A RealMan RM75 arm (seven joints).
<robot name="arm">
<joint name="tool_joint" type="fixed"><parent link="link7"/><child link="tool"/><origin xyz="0 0 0"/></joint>
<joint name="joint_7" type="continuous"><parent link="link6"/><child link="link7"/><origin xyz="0 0 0.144"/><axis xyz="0 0 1"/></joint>
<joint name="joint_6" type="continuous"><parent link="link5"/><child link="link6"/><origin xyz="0 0 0"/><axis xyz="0 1 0"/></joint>
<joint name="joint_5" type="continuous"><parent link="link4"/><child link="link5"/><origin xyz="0 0 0.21"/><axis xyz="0 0 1"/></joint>
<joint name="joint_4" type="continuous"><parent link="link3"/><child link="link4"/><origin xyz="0 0 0"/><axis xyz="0 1 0"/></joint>
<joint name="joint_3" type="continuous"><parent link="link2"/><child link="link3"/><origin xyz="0 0 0.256"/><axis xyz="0 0 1"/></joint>
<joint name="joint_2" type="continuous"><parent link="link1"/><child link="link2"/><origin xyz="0 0 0"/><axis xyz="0 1 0"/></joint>
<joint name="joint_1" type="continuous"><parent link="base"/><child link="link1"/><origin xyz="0 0 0.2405"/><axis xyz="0 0 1"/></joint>
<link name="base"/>
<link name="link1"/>
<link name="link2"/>
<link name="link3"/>
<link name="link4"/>
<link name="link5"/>
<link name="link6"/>
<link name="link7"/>
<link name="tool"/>
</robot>
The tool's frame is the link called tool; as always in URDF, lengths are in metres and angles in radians. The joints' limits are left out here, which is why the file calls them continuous.
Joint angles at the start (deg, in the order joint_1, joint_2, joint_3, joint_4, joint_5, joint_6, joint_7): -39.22 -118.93 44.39 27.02 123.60 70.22 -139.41
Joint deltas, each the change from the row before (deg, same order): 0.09 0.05 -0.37 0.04 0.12 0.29 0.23; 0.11 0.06 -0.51 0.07 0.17 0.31 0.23; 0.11 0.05 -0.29 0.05 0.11 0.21 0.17; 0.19 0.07 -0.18 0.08 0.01 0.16 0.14; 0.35 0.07 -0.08 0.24 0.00 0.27 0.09; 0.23 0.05 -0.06 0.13 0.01 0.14 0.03; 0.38 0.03 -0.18 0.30 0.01 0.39 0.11; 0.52 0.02 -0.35 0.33 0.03 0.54 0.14; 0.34 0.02 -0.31 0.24 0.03 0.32 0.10; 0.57 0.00 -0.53 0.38 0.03 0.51 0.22; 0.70 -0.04 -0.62 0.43 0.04 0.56 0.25; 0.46 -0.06 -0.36 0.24 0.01 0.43 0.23; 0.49 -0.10 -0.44 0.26 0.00 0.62 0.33; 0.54 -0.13 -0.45 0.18 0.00 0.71 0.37
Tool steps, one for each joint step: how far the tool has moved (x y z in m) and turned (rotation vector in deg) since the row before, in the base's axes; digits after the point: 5 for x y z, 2 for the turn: -0.00060 -0.00041 0.00095 0.05 -0.13 -0.08; -0.00083 -0.00032 0.00133 0.14 -0.16 -0.02; -0.00079 -0.00041 0.00089 0.07 -0.07 -0.02; -0.00120 -0.00054 0.00104 0.12 -0.05 0.05; -0.00178 -0.00113 0.00136 0.07 -0.02 0.07; -0.00130 -0.00076 0.00086 0.06 0.00 0.11; -0.00160 -0.00137 0.00138 0.07 -0.13 0.06; -0.00226 -0.00212 0.00164 0.08 -0.27 0.18; -0.00158 -0.00117 0.00137 0.15 -0.17 0.14; -0.00256 -0.00207 0.00202 0.27 -0.31 0.22; -0.00314 -0.00273 0.00205 0.32 -0.37 0.32; -0.00182 -0.00218 0.00085 0.10 -0.28 0.13; -0.00153 -0.00265 0.00071 0.04 -0.43 0.03; -0.00163 -0.00337 0.00021 -0.07 -0.53 0.06
